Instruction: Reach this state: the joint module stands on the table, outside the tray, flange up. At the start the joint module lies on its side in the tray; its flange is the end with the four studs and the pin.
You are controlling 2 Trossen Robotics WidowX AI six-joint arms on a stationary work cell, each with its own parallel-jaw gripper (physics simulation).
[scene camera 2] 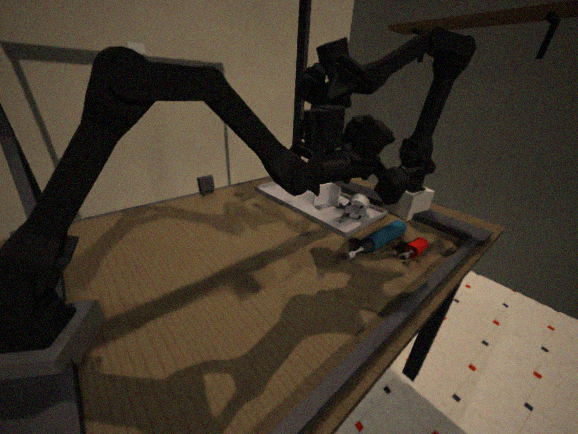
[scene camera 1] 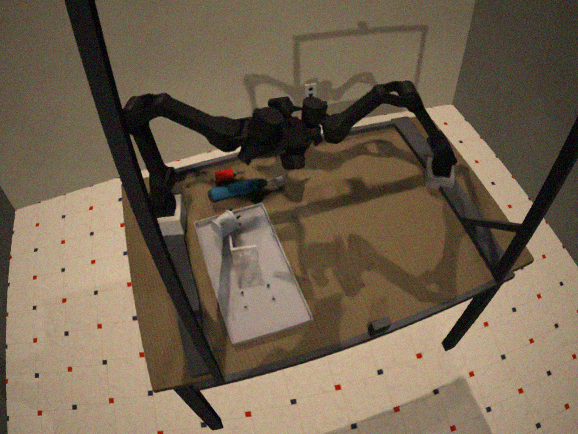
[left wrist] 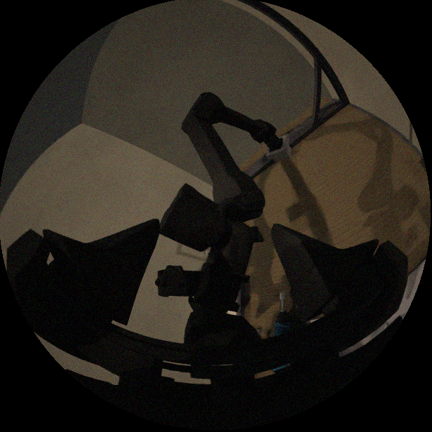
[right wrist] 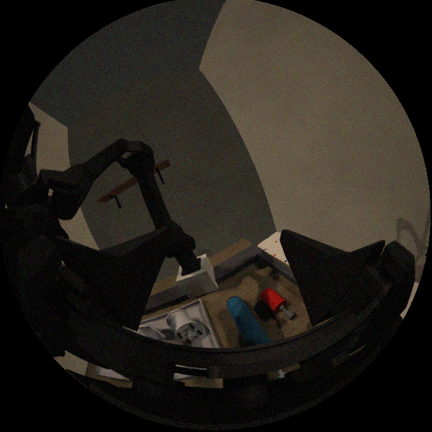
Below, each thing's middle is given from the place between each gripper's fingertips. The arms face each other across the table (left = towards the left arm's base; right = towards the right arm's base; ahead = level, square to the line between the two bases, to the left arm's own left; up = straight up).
My left hand is 8 cm short of the blue-handled tool (scene camera 2: pixel 377 239), 17 cm to the right of it and 29 cm above it. From my left hand the other things lie so: joint module (right wrist: pixel 184 328) (6 cm behind, 25 cm to the left, 27 cm below); then tray (scene camera 1: pixel 263 315) (21 cm behind, 22 cm to the left, 30 cm below).
I see my right gripper 30 mm past the blue-handled tool, 20 mm to the right of it and 230 mm above it. Round my right hand: joint module (170 mm behind, 100 mm to the left, 210 mm below); then tray (320 mm behind, 60 mm to the left, 250 mm below).
